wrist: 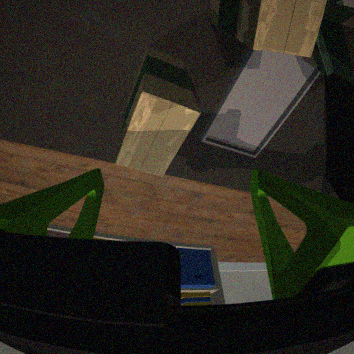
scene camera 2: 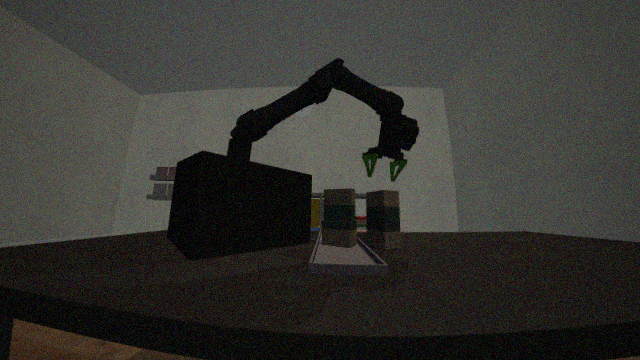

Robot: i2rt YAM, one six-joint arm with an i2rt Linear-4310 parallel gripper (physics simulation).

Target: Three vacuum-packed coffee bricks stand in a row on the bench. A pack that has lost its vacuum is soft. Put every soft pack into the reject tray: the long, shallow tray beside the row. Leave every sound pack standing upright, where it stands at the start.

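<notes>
One coffee pack, tan with a dark green band, stands upright in the long, shallow reject tray. A second pack stands upright on the bench beside the tray; in the wrist view, part of a pack shows at the top edge, left of the tray. Another pack stands left of the tray's end in the wrist view, apart from it; in the scene view it is largely hidden behind the bench pack. My gripper is open and empty, above the bench packs. Softness cannot be seen.
A large black block under the arm's base stands left of the tray. Wall shelves stand in the background. The bench edge and wooden floor show beyond the packs in the wrist view, with a blue item farther off.
</notes>
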